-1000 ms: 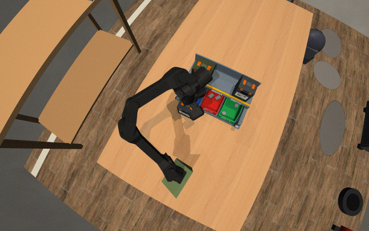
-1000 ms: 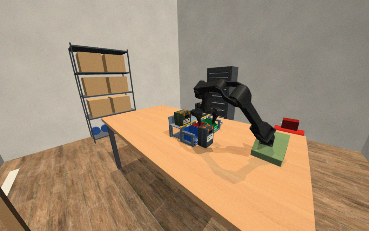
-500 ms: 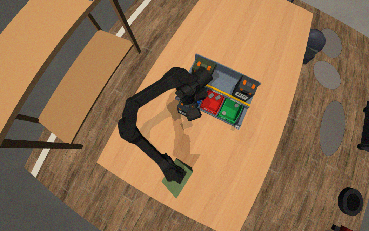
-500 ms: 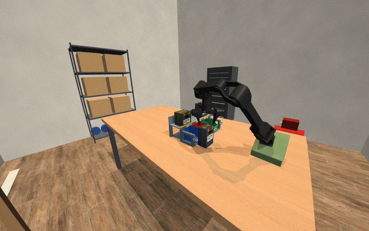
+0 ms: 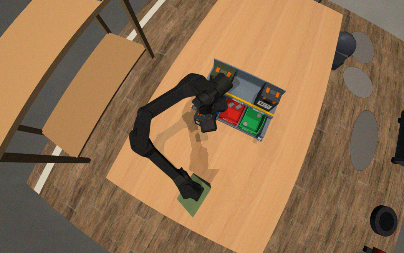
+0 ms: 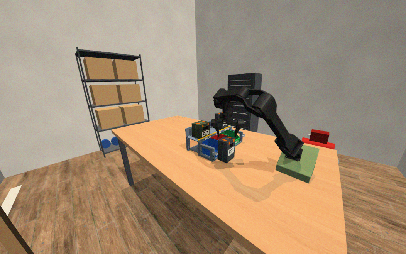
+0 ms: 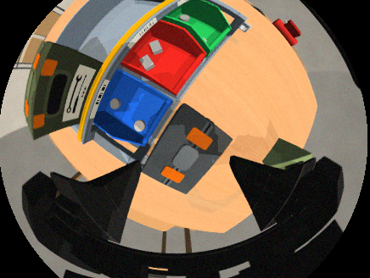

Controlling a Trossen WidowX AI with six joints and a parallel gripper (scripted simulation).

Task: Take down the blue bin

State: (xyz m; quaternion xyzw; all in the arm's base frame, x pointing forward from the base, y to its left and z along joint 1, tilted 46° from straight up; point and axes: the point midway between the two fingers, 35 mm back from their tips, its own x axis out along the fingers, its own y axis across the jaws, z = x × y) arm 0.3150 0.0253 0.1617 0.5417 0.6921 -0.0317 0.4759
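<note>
Now: the blue open bin 130 mm below my hand, 120 mm ahead of it and 10 mm to the left of it. From my hand the other things lie so: olive case: 200 mm ahead, 30 mm below, 20 mm to the left; red bin: 130 mm below, 120 mm ahead, 100 mm to the right; green bin: 210 mm to the right, 130 mm below, 130 mm ahead.
</note>
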